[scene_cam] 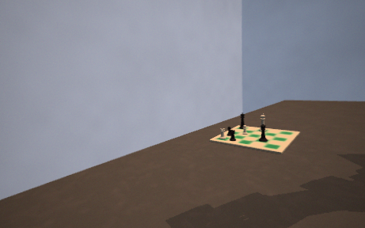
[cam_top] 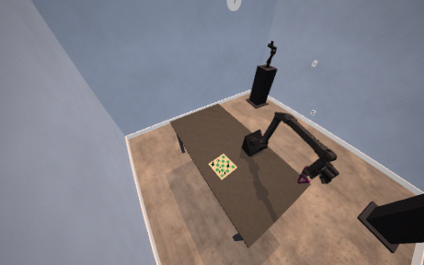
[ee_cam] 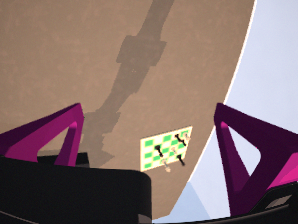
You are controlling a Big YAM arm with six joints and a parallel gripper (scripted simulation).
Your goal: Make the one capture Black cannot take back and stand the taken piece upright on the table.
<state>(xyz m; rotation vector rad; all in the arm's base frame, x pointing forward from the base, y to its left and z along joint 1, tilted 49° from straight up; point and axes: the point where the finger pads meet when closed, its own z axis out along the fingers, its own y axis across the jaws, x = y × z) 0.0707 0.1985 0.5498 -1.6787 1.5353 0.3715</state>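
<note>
The white pawn lies 370 mm ahead of my hand, 490 mm to the right of it and 350 mm below it. Round my hand: tall white piece 350 mm ahead, 570 mm to the right, 330 mm below; then chessboard 330 mm ahead, 500 mm to the right, 360 mm below; then tall black piece 420 mm ahead, 550 mm to the right, 330 mm below.
</note>
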